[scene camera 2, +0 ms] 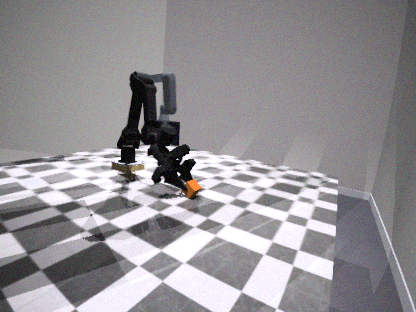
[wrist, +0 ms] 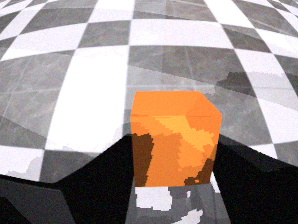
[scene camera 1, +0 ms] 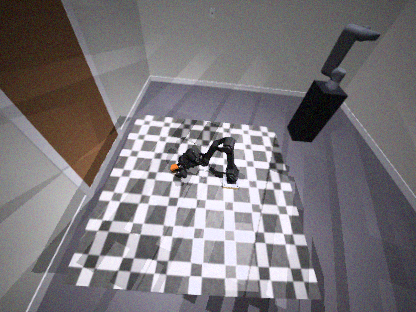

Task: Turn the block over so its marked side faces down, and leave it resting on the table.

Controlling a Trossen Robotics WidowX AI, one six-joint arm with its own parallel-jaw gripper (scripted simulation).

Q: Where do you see an orange block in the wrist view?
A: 175,134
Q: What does my gripper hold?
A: An orange block.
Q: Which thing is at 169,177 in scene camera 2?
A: My gripper.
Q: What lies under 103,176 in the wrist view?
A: My gripper.
